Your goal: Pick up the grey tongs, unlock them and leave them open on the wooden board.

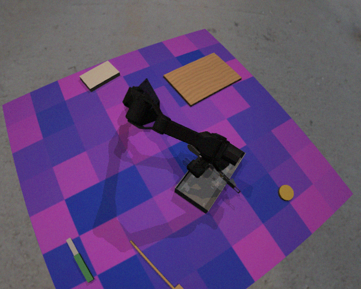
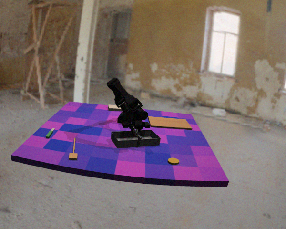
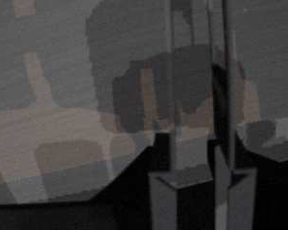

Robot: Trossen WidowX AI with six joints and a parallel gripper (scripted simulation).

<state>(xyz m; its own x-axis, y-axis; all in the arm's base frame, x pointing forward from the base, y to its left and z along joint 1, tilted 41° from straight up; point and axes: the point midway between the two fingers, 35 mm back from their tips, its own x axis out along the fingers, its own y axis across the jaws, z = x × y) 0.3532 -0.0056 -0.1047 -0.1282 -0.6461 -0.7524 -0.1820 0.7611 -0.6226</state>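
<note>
Now: the roasting tin 4 cm ahead of my gripper tip. The rest, counted from my gripper tip: wooden board (41 cm behind, 32 cm to the left, 2 cm below); cream block (71 cm behind, 15 cm to the right, 1 cm below).
</note>
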